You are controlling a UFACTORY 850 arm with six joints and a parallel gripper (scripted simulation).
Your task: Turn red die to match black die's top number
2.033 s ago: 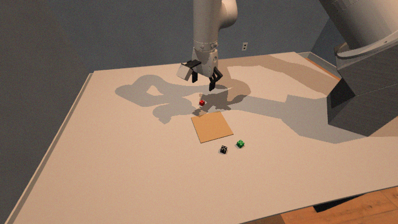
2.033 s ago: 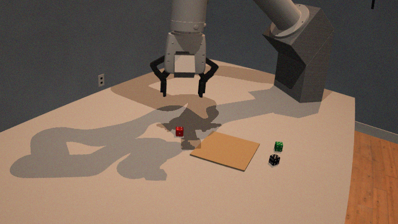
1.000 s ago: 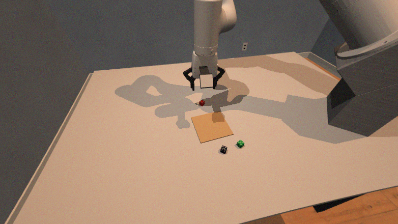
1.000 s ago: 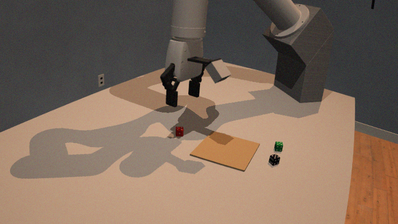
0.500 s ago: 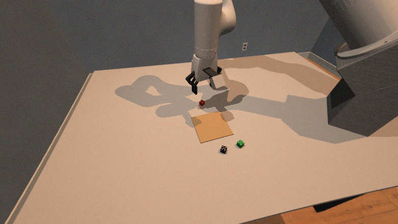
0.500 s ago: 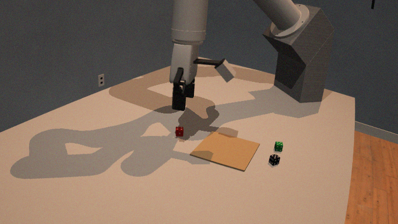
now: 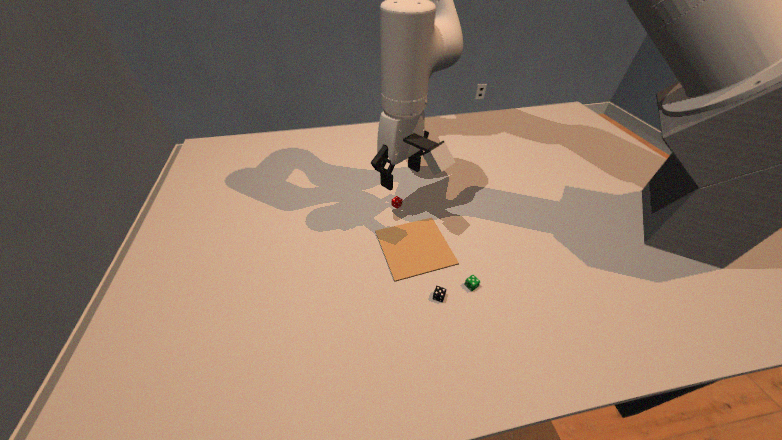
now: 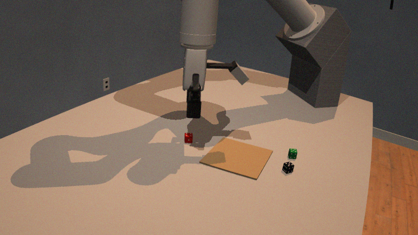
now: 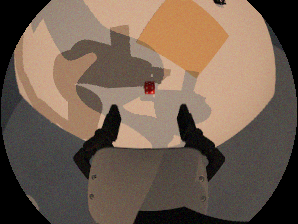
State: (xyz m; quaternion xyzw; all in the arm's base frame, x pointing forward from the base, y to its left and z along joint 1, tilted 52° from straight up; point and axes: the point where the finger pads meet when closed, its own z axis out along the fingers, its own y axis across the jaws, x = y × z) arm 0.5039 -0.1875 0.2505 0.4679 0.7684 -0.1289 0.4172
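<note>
The red die lies 10 mm to the right of my hand and 90 mm below it. The rest, counted from my hand: green die (10 mm ahead, 260 mm to the left, 90 mm below); then black die (80 mm ahead, 250 mm to the left, 90 mm below); then mat (40 mm ahead, 130 mm to the left, 100 mm below).
</note>
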